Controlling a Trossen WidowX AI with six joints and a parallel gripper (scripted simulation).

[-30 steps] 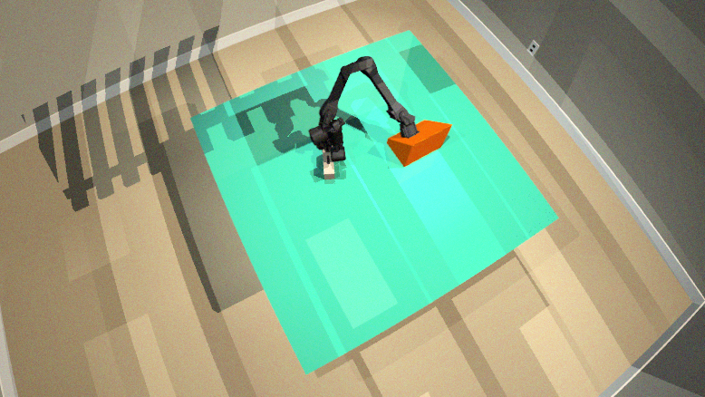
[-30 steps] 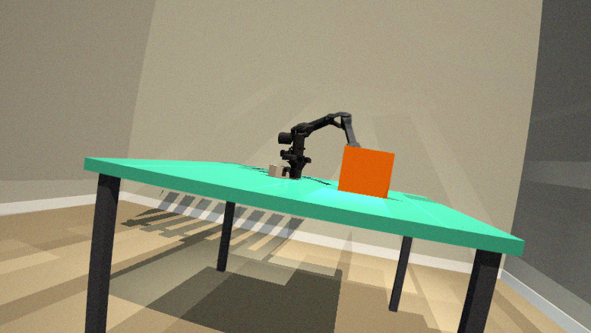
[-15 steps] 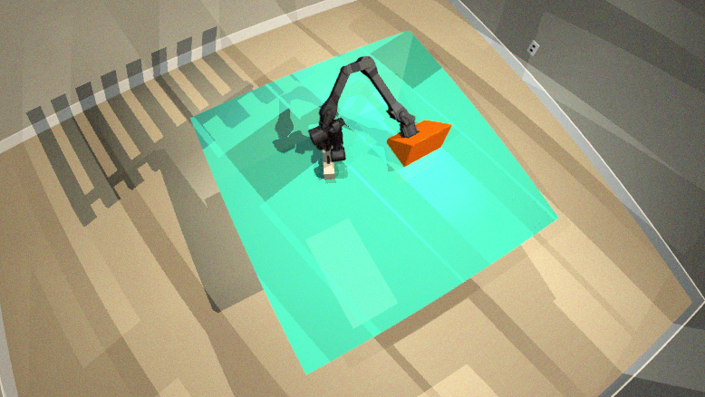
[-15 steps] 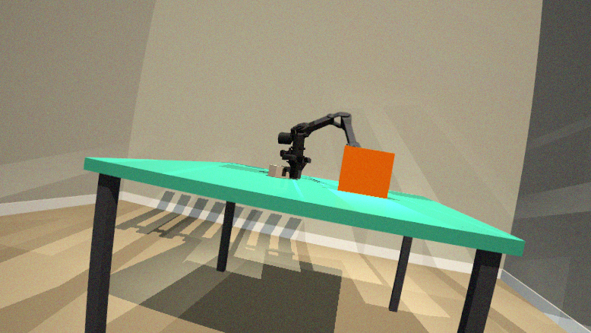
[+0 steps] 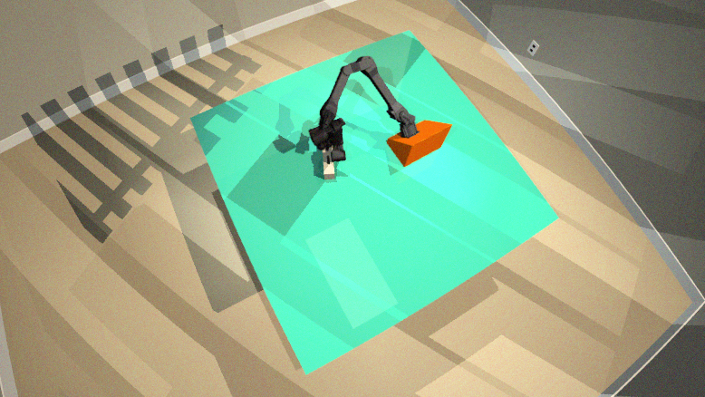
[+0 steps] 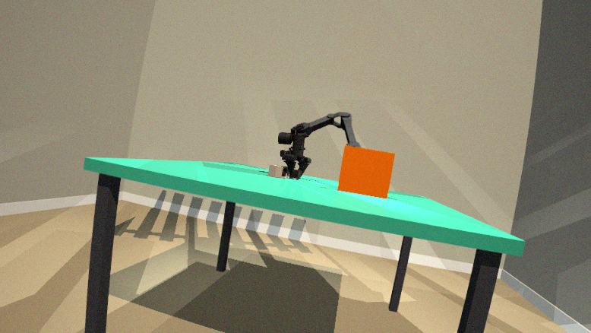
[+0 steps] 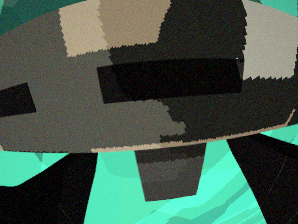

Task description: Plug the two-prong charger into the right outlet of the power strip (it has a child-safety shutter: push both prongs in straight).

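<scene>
Right now the dark two-prong charger is 20 mm ahead of my gripper tip, 10 mm to the right of it and 10 mm above it.
</scene>
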